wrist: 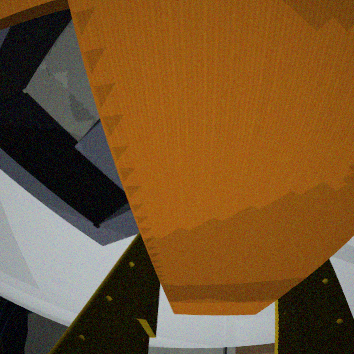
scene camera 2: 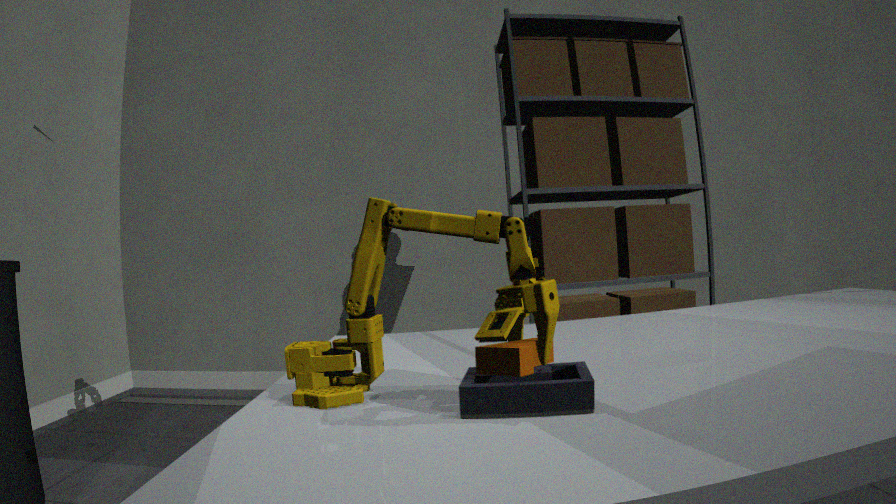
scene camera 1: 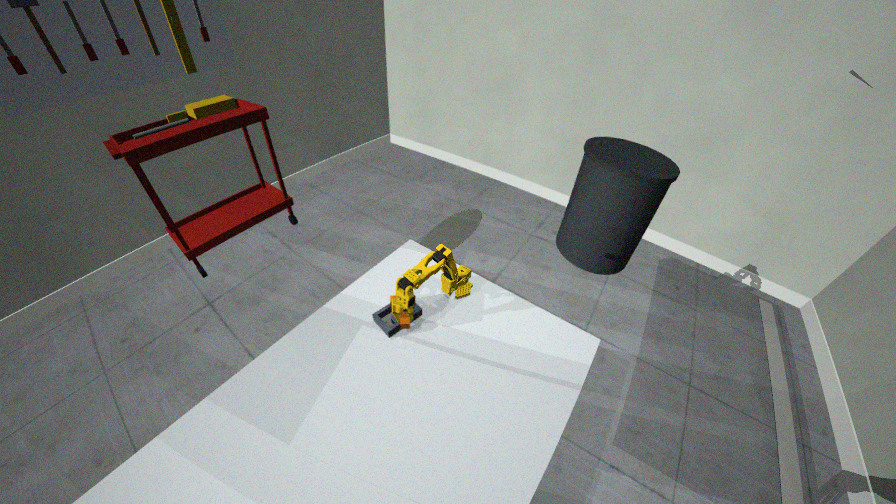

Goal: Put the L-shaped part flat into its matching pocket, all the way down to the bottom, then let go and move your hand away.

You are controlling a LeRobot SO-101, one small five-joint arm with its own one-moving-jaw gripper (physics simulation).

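Places are measured from the arm's base along level axes (x ahead, y left, z up), in metres.
Pixels of known places: hand, tool point: [wrist: 174, 220] [scene camera 2: 542, 361] [scene camera 1: 400, 321]; arm's base, link origin: [scene camera 2: 347, 396] [scene camera 1: 453, 291].
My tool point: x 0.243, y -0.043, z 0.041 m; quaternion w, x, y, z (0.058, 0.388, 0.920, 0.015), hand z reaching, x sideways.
Note:
For each thing: its middle in the pictures, then the offset to it from my tool point. Level surfaces: height alone.
- orange L-shaped part, body centre: [wrist: 159, 181] [scene camera 2: 527, 355] [scene camera 1: 399, 311] dy -0.020, dx -0.021, dz +0.013 m
- dark grey pocket tray, body centre: [wrist: 149, 64] [scene camera 2: 527, 389] [scene camera 1: 397, 314] dy -0.036, dx -0.026, dz -0.022 m
- white table, surface height: dz -0.041 m
The orange L-shaped part [scene camera 1: 404, 320] [scene camera 2: 501, 359] [wrist: 225, 150] is held at the tray. In scene camera 2 it looks nearly level, its underside about at rim height over the tray's left half. Whether any of it is inside the pocket cannot be told. The dark grey pocket tray [scene camera 1: 382, 324] [scene camera 2: 526, 398] [wrist: 112, 235] stands on the table. In the wrist view, part of its recess shows left of the part; the rest is hidden beneath the part. My gripper [scene camera 1: 404, 314] [scene camera 2: 542, 356] [wrist: 236, 260] points down and is shut on the part, a jaw on each side.
The arm's yellow base stands on the white table [scene camera 1: 438, 401] [scene camera 2: 375, 463], left of the tray in scene camera 2. A red cart [scene camera 1: 231, 219], a dark bin [scene camera 1: 614, 206] and a shelf rack with boxes [scene camera 2: 604, 106] stand beyond the table.

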